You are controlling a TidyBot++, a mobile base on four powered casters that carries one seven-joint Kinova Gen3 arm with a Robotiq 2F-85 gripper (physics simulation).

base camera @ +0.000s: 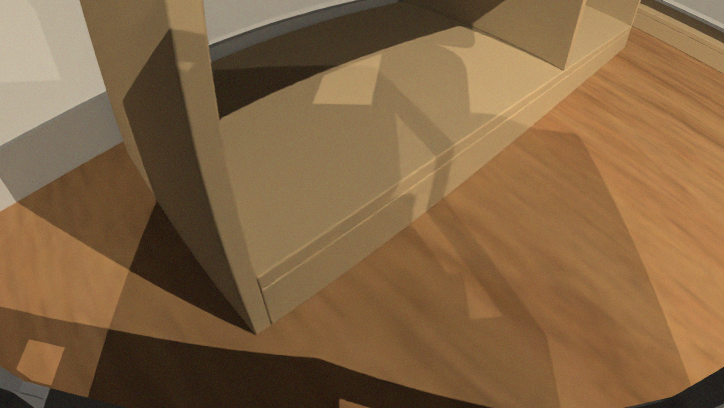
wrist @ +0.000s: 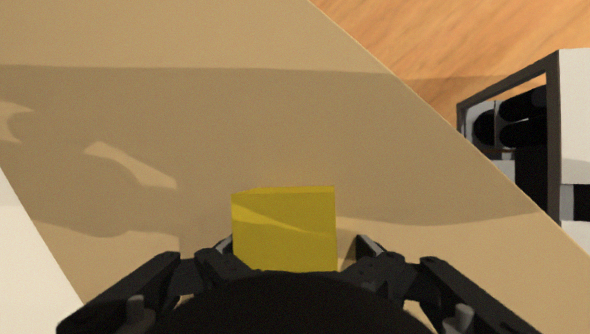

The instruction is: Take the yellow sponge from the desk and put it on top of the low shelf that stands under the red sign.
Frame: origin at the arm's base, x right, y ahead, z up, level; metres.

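Seen in the pictures: gripper, between the fingertips: (wrist: 299,246).
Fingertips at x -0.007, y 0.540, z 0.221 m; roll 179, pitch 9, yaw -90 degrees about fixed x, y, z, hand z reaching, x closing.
Note:
A point is followed by its place in that frame.
The yellow sponge (wrist: 285,215) @(x 0.025, y 0.542, z 0.259 m) sits on the tan top board of the low shelf (wrist: 250,115) @(x 0.096, y 0.584, z 0.214 m) at the lower middle of the wrist view. My gripper (wrist: 299,246) @(x -0.007, y 0.540, z 0.221 m) is open around it. There is a gap between the right finger and the sponge; the left finger is close beside the sponge's left side. The sponge's near end is hidden behind the gripper's black body. In the base camera view the shelf (base camera: 217,192) @(x -0.080, y 0.273, z -0.219 m) shows its side panel, bottom board and a divider; its top is out of that view. The red sign and the desk do not show.
The robot's white and black base (wrist: 575,110) @(x 0.148, y 0.130, z -0.014 m) stands beyond the shelf top's diagonal edge at the right of the wrist view. A pale wall (base camera: 40,111) @(x -0.450, y 0.499, z -0.289 m) with a grey baseboard (base camera: 60,146) @(x -0.436, y 0.493, z -0.350 m) is behind the shelf. Wooden floor (base camera: 633,126) @(x 0.534, y 0.669, z -0.396 m) lies in front of it.

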